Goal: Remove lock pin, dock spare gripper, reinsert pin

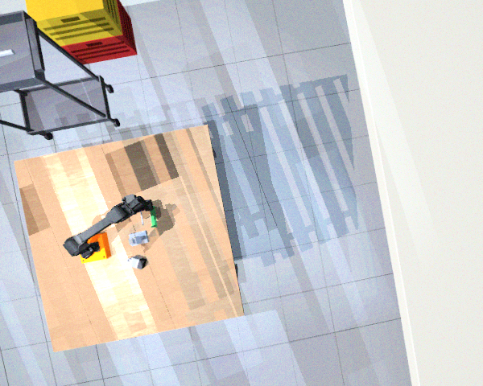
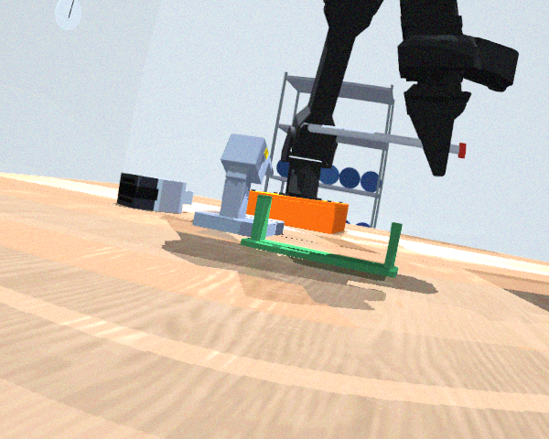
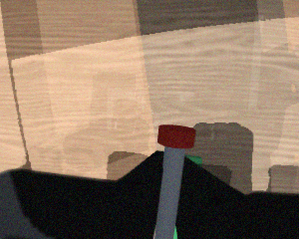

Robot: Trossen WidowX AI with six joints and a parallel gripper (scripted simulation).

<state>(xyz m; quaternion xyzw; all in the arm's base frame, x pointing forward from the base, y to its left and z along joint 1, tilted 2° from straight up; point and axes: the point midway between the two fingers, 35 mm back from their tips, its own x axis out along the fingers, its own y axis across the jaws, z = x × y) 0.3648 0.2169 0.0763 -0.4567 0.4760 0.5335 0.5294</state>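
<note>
Now: gripper tip 20 mm short of the green cradle, 90 mm to the left of it and 70 mm above it. From my gripper tip the other things lie so: spare gripper 130 mm behind, 370 mm to the right, 70 mm below; then mount 90 mm behind, 210 mm to the right, 40 mm below.
</note>
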